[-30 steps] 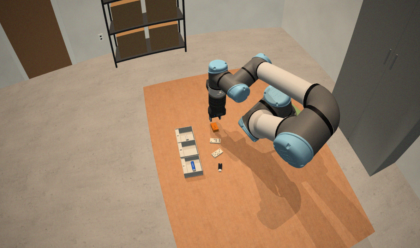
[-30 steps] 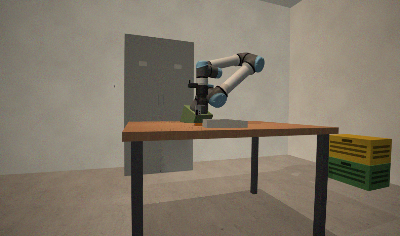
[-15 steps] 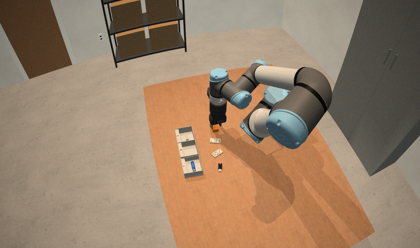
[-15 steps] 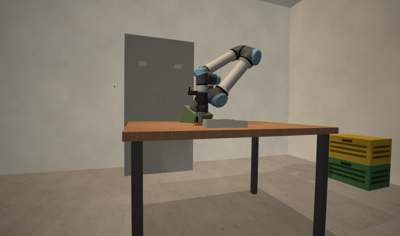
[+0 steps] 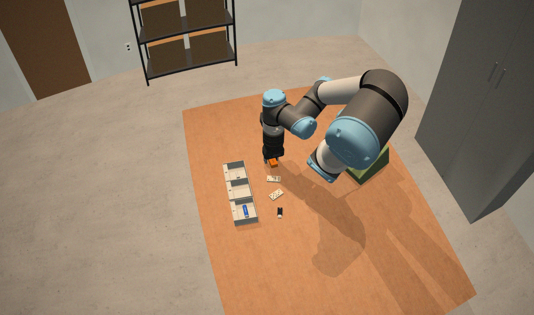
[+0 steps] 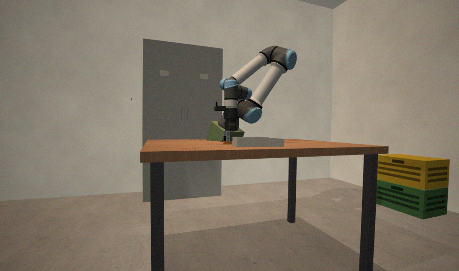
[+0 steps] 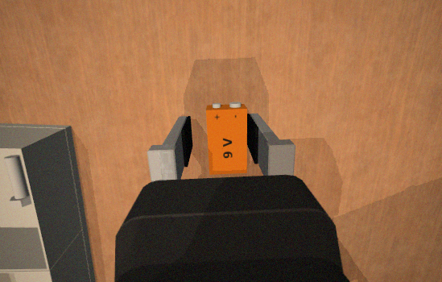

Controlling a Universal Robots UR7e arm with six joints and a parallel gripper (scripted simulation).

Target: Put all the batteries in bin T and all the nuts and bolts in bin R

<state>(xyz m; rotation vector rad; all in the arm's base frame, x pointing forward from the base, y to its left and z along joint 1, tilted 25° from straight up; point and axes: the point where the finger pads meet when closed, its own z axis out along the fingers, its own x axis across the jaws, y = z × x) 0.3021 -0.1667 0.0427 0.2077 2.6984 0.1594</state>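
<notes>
Right now my hand is 20 mm above the orange 9 V battery and 10 mm past it. Round my hand: black USB stick: 230 mm to the left, 80 mm ahead, 20 mm below; grey bolt: 150 mm ahead, 20 mm to the left, 20 mm below; grey bin row: 170 mm ahead, 100 mm to the left, 10 mm below.
</notes>
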